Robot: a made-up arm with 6 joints. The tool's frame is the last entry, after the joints.
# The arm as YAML. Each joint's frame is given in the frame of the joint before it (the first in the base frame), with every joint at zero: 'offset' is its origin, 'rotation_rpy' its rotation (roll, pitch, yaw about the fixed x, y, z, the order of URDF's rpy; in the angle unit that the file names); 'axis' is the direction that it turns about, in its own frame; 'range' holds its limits. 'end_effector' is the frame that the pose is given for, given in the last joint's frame.
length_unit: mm
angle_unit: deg
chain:
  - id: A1
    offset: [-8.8, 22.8, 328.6]
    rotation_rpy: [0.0, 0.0, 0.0]
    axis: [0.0, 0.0, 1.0]
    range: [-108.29, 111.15]
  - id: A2
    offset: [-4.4, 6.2, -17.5]
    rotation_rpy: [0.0, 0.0, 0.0]
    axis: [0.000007, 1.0, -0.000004]
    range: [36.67, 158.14]
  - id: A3
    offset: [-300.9, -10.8, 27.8]
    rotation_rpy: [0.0, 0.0, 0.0]
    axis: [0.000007, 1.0, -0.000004]
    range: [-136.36, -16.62]
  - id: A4
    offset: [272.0, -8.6, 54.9]
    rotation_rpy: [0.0, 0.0, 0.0]
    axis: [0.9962, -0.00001, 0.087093]
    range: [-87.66, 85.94]
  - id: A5
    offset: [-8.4, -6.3, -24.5]
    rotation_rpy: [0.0, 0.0, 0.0]
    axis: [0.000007, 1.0, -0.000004]
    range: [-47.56, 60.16]
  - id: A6
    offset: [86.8, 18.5, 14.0]
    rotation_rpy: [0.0, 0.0, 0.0]
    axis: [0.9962, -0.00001, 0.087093]
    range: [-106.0, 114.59]
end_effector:
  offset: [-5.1, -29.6, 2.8]
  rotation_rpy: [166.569, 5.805, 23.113]
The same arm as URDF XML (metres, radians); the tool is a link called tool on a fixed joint. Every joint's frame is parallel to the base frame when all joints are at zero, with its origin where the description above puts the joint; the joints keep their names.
<robot name="arm">
  <link name="base"/>
  <link name="link1"/>
  <link name="link2"/>
  <link name="link3"/>
  <link name="link4"/>
  <link name="link5"/>
  <link name="link6"/>
  <link name="tool"/>
  <joint name="A1" type="revolute">
    <parent link="base"/>
    <child link="link1"/>
    <origin xyz="-0.0088 0.0228 0.3286" rpy="0.0000 0.0000 0.0000"/>
    <axis xyz="0 0 1"/>
    <limit lower="-1.8900" upper="1.9399"/>
  </joint>
  <joint name="A2" type="revolute">
    <parent link="link1"/>
    <child link="link2"/>
    <origin xyz="-0.0044 0.0062 -0.0175" rpy="0.0000 0.0000 0.0000"/>
    <axis xyz="0 1 0"/>
    <limit lower="0.6400" upper="2.7601"/>
  </joint>
  <joint name="A3" type="revolute">
    <parent link="link2"/>
    <child link="link3"/>
    <origin xyz="-0.3009 -0.0108 0.0278" rpy="0.0000 0.0000 0.0000"/>
    <axis xyz="0 1 0"/>
    <limit lower="-2.3799" upper="-0.2901"/>
  </joint>
  <joint name="A4" type="revolute">
    <parent link="link3"/>
    <child link="link4"/>
    <origin xyz="0.2720 -0.0086 0.0549" rpy="0.0000 0.0000 0.0000"/>
    <axis xyz="0.9962 0 0.0871"/>
    <limit lower="-1.5300" upper="1.4999"/>
  </joint>
  <joint name="A5" type="revolute">
    <parent link="link4"/>
    <child link="link5"/>
    <origin xyz="-0.0084 -0.0063 -0.0245" rpy="0.0000 0.0000 0.0000"/>
    <axis xyz="0 1 0"/>
    <limit lower="-0.8301" upper="1.0500"/>
  </joint>
  <joint name="A6" type="revolute">
    <parent link="link5"/>
    <child link="link6"/>
    <origin xyz="0.0868 0.0185 0.0140" rpy="0.0000 0.0000 0.0000"/>
    <axis xyz="0.9962 0 0.0871"/>
    <limit lower="-1.8500" upper="2.0000"/>
  </joint>
  <joint name="tool_joint" type="fixed">
    <parent link="link6"/>
    <child link="tool"/>
    <origin xyz="-0.0051 -0.0296 0.0028" rpy="2.9072 0.1013 0.4034"/>
  </joint>
</robot>

